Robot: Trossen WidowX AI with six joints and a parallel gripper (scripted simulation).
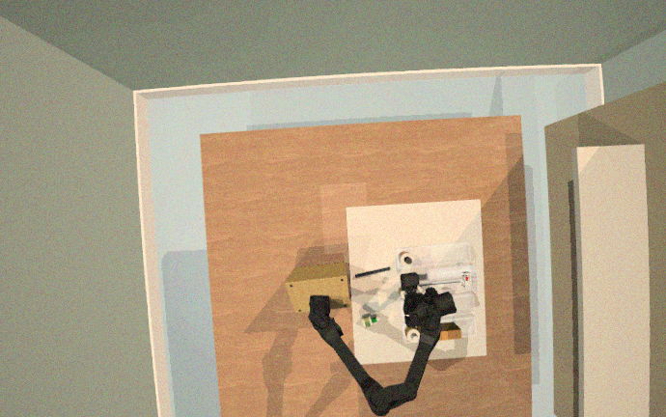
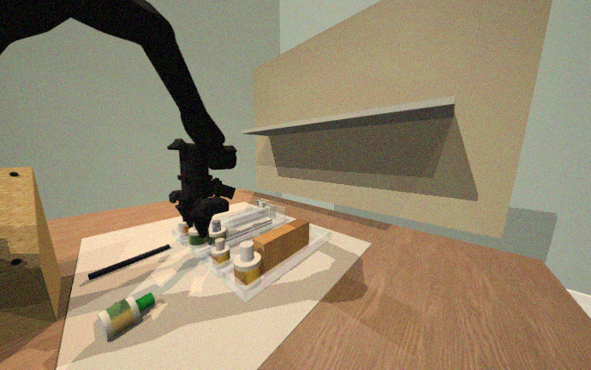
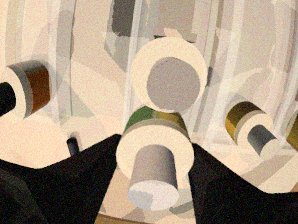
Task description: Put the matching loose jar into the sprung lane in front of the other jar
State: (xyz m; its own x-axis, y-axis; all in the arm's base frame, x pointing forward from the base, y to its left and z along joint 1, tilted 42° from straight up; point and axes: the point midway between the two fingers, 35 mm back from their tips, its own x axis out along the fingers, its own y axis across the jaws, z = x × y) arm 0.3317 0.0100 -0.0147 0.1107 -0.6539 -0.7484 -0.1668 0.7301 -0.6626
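The black rod lies 120 mm behind my gripper tip, 60 mm to the left of it and 40 mm below it. From my gripper tip the other things lie so: shelf (510 mm ahead, 80 mm to the left, 320 mm above).
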